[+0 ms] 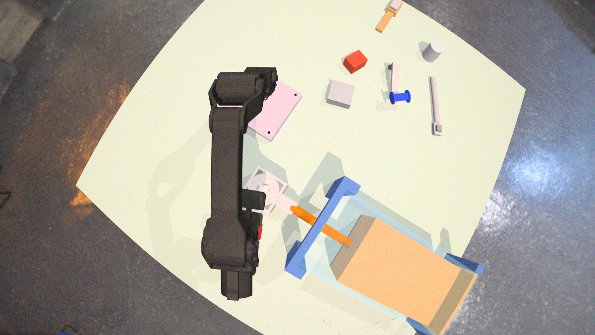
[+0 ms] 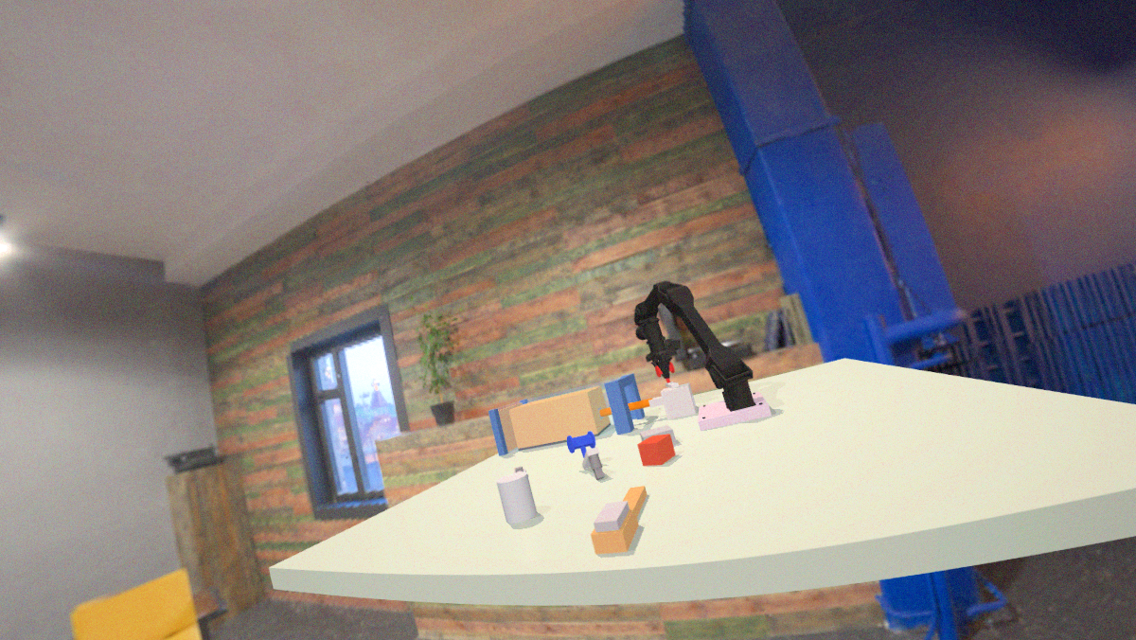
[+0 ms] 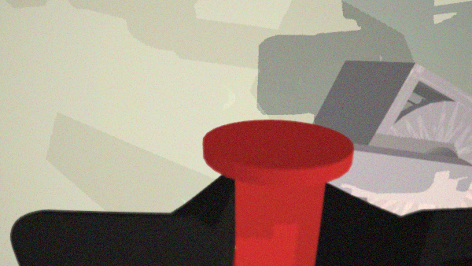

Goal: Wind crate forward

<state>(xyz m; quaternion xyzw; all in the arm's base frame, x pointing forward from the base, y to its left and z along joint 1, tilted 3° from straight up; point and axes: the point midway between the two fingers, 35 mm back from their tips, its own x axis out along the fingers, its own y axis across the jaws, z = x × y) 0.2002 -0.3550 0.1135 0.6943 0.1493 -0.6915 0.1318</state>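
My gripper tip is now 13 cm short of the blue steel frame, 9 cm to the right of it and 1 cm above it. Round my gripper tip: crank handle with red knob: 4 cm to the left, 1 cm below, 1 cm behind; clear-panelled guard cubby: 38 cm ahead, 9 cm to the left; grey winch: 9 cm to the left, 8 cm below, 4 cm behind.
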